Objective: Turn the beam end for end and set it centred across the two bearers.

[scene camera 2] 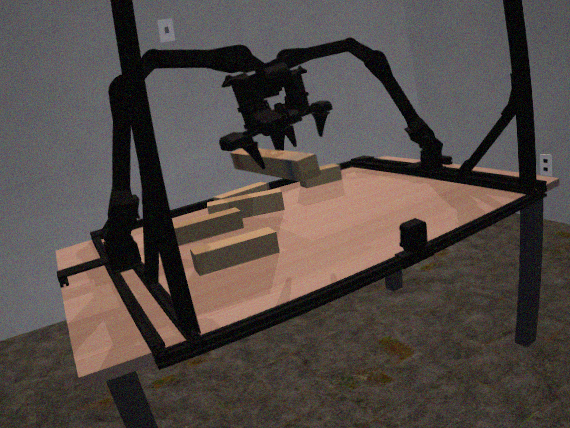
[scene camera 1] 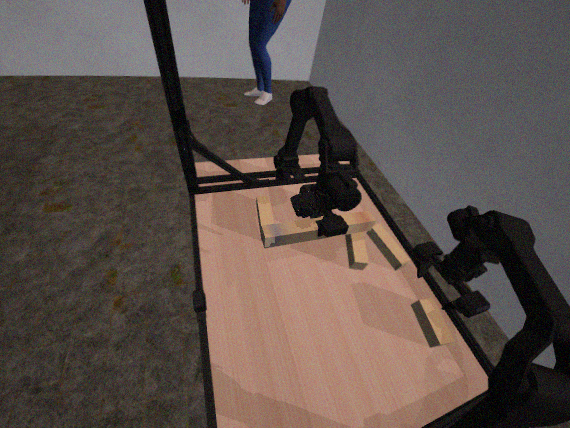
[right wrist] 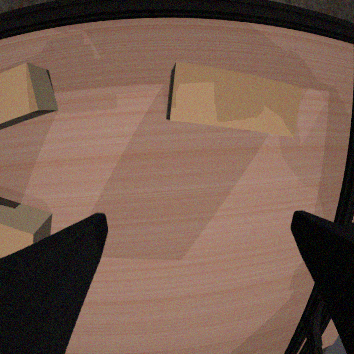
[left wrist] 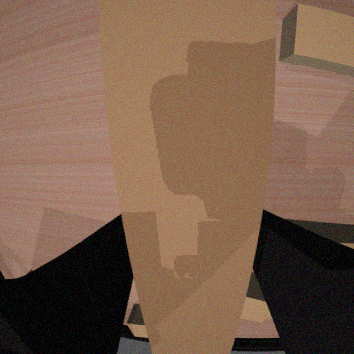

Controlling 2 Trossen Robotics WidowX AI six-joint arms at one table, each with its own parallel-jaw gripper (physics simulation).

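Places are measured from the left arm's base along level axes (x right, y ahead, z up), in metres.
Where they show: left gripper, fingertip midpoint: (scene camera 2: 273, 164) (scene camera 1: 316, 230) (left wrist: 188, 214); right gripper, fingertip midpoint: (scene camera 2: 308, 141) (scene camera 1: 430, 292) (right wrist: 201, 222); left arm's base at its link origin: (scene camera 2: 125, 266) (scene camera 1: 282, 175); right arm's base at its link origin: (scene camera 2: 432, 169).
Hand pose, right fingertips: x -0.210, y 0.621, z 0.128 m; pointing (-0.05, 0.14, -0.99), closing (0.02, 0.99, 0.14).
Note:
Each offset is from my right fingertips to the top centre of the thing. "*": to the spot under its first point. Level surfaces: height alone.
My left gripper (scene camera 1: 325, 222) (scene camera 2: 270, 156) (left wrist: 188, 214) is shut on the long wooden beam @[dx +0.224, dy -0.248, dz +0.035 m] (scene camera 1: 295, 234) (scene camera 2: 280, 159) (left wrist: 137, 100) near its middle and holds it level above the table. In scene camera 1 the beam's blue-marked end is at the left and its reddish end at the right. My right gripper (scene camera 1: 433, 291) (scene camera 2: 308, 140) (right wrist: 201, 222) is open and empty, high over the table. Shorter, similar wooden blocks lie on the table: one at the beam's left end @[* dx +0.334, dy -0.427, dz -0.103 m] (scene camera 1: 265, 210) (scene camera 2: 235, 252) (left wrist: 325, 37), and one by itself @[dx -0.058, dy +0.061, dz -0.100 m] (scene camera 1: 436, 322) (scene camera 2: 322, 176) (right wrist: 235, 100). Which two are the bearers I cannot tell.
More blocks lie close together: one block @[dx +0.046, dy -0.252, dz -0.097 m] (scene camera 1: 358, 250) (scene camera 2: 247, 204) (right wrist: 17, 240), a slanted block @[dx -0.069, dy -0.207, dz -0.103 m] (scene camera 1: 390, 245) (right wrist: 15, 95) near the wall-side rail, and another block @[dx +0.115, dy -0.389, dz -0.103 m] (scene camera 2: 210, 225) at the left in scene camera 2. Black rails and upright posts frame the table @[dz -0.147 m] (scene camera 1: 280, 320).

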